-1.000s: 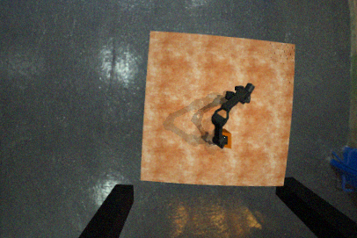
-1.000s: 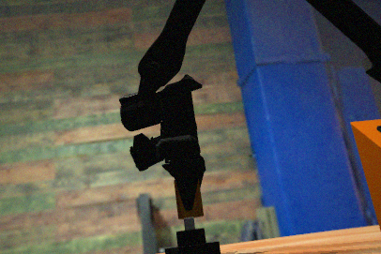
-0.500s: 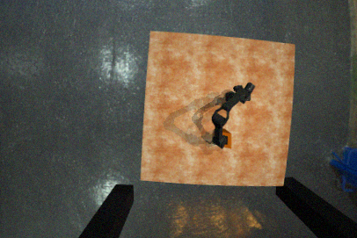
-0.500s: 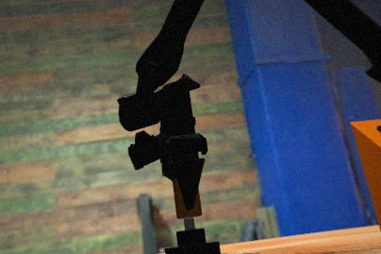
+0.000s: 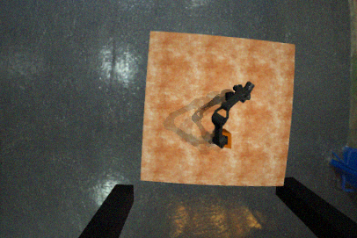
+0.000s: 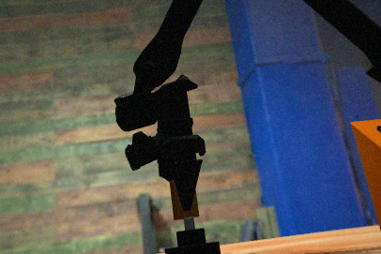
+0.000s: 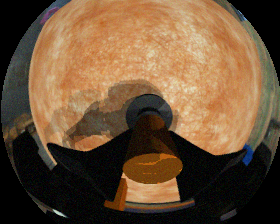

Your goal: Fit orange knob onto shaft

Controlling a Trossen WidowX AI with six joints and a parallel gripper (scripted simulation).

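My gripper tip is now 3 cm below the orange knob. From my gripper tip the other things lie so: dark round pedestal (4 cm below).
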